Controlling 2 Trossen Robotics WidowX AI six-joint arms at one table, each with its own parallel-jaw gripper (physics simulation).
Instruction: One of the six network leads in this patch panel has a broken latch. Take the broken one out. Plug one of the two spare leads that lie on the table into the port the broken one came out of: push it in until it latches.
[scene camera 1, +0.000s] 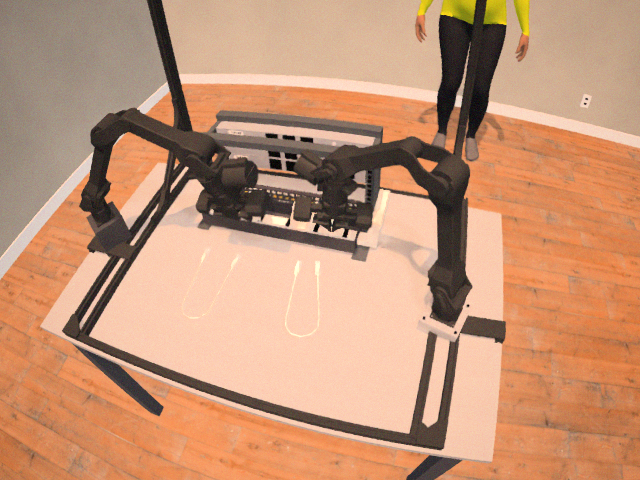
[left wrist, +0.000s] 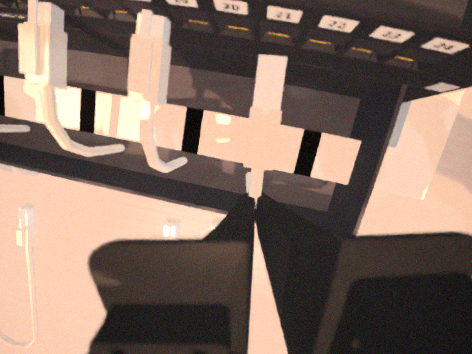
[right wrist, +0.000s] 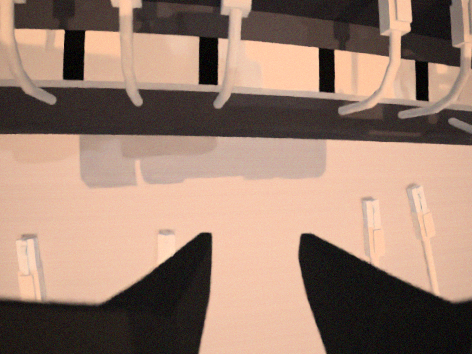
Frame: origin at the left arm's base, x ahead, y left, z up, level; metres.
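Seen in the pictures: left gripper, between the fingertips: (scene camera 1: 331, 230) (left wrist: 253, 200); right gripper, between the fingertips: (scene camera 1: 245, 219) (right wrist: 255, 244); left arm's base, origin of its link: (scene camera 1: 446, 312); right arm's base, origin of its link: (scene camera 1: 103, 216).
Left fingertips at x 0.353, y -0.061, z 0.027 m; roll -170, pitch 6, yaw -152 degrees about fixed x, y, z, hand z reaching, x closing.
Offsets run from my left fingertips to a thing's middle. "spot": to the spot under its first point. Level surfaces: height alone.
The patch panel (scene camera 1: 310, 240) (left wrist: 372, 105) (right wrist: 150, 117) stands at the back of the table. In the left wrist view a pale network lead {0.016 m ahead, 0.041 m right, 0.017 m up} (left wrist: 265, 135) has its clear plug below the port row, near label 21, apart from the ports. My left gripper (left wrist: 253, 200) (scene camera 1: 331, 227) is shut on this lead's cable end. Other leads (left wrist: 150, 65) (right wrist: 395, 20) stay plugged in, their cables bending down. My right gripper (right wrist: 255, 244) (scene camera 1: 231, 214) is open and empty in front of the panel. One spare lead {spot: 0.197 m ahead, 0.169 m left, 0.062 m down} (scene camera 1: 235, 259) (right wrist: 27, 255) and another spare lead (scene camera 1: 297, 267) (right wrist: 372, 220) lie on the table.
A grey equipment rack {0.179 m ahead, 0.055 m right, 0.059 m up} (scene camera 1: 299, 122) rises behind the panel, close to both arms. Black rails (scene camera 1: 248, 401) border the table {0.072 m down} (scene camera 1: 232, 351). A pale block {spot: 0.080 m back, 0.118 m right, 0.032 m down} (scene camera 1: 379, 222) stands by the panel's right end. A person (scene camera 1: 471, 62) stands behind the table.
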